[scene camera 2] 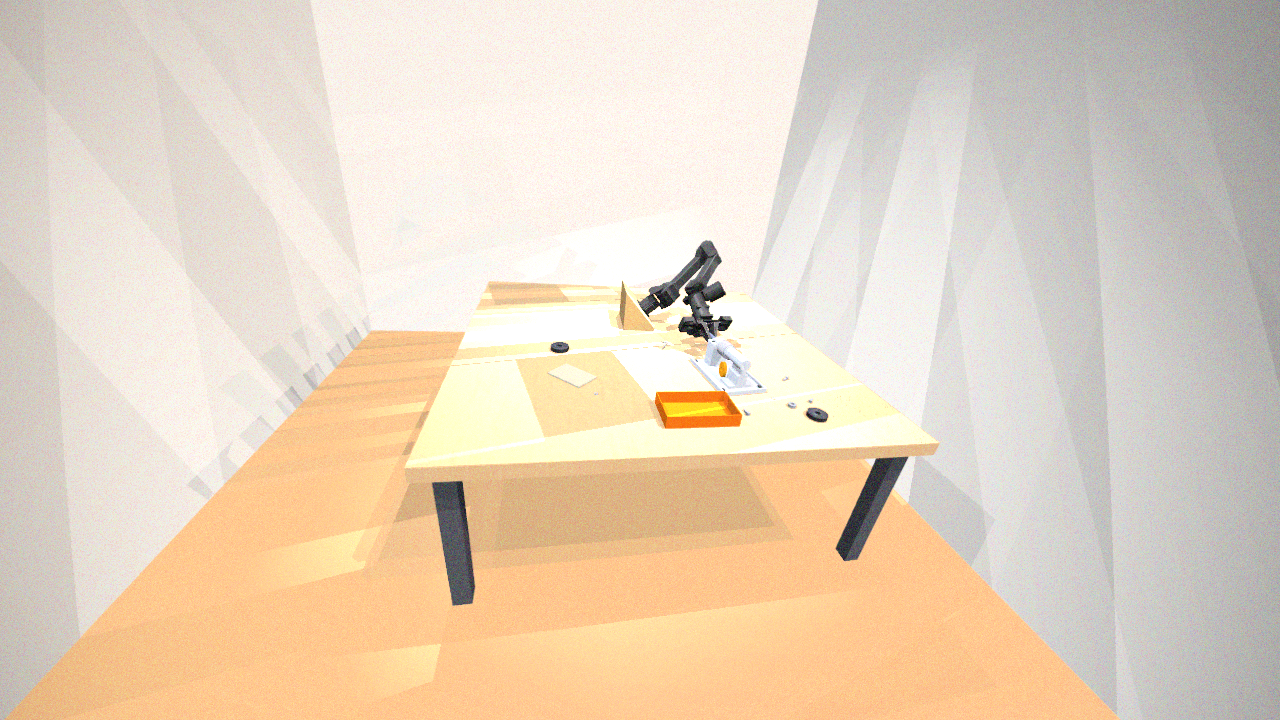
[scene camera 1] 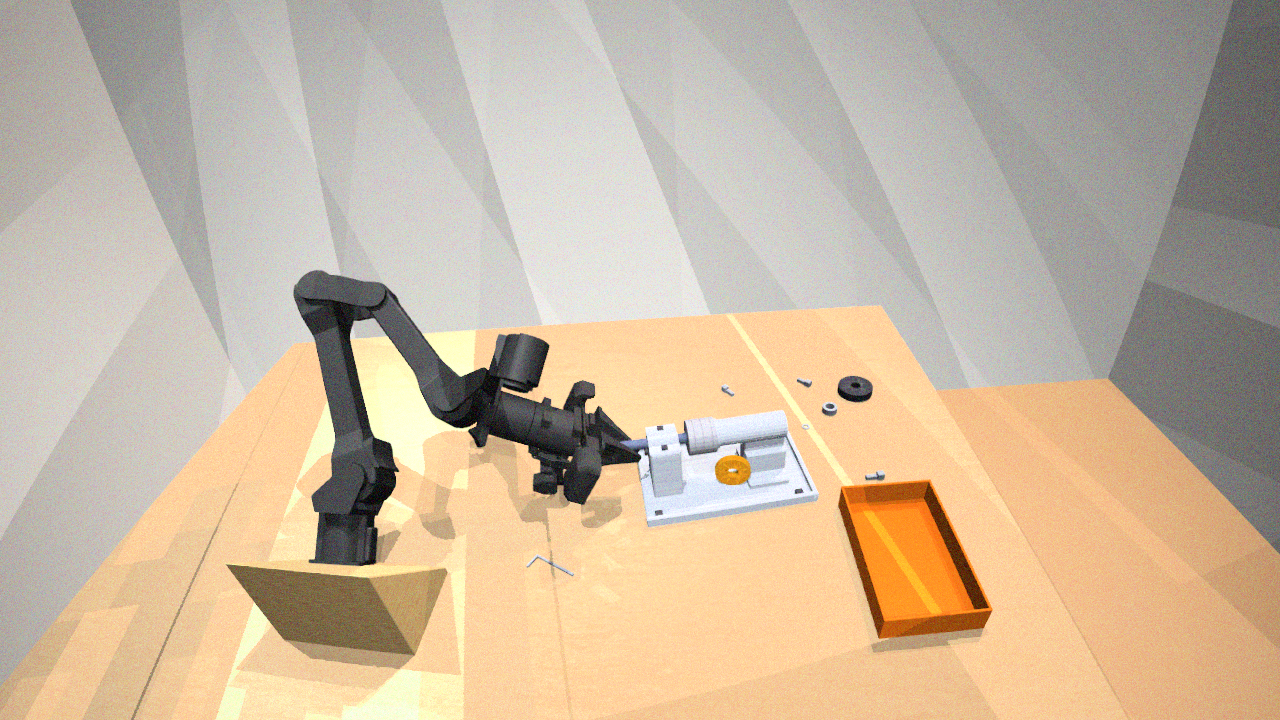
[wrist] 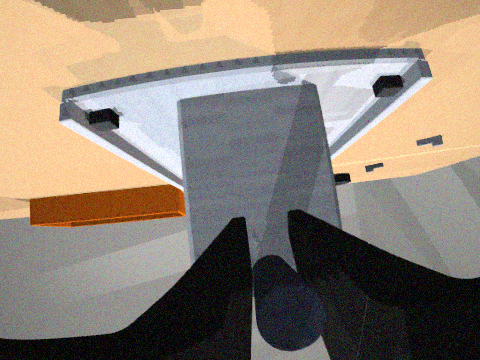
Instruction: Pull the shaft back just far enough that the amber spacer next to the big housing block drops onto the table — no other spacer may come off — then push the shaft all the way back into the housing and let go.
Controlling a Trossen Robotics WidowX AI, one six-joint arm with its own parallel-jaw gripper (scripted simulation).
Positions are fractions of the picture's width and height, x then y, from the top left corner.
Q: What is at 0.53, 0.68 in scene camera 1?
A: A housing block.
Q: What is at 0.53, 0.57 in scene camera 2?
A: An orange tray.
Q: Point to an orange tray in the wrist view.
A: At 0.19, 0.58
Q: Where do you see an orange tray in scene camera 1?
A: At 0.72, 0.81
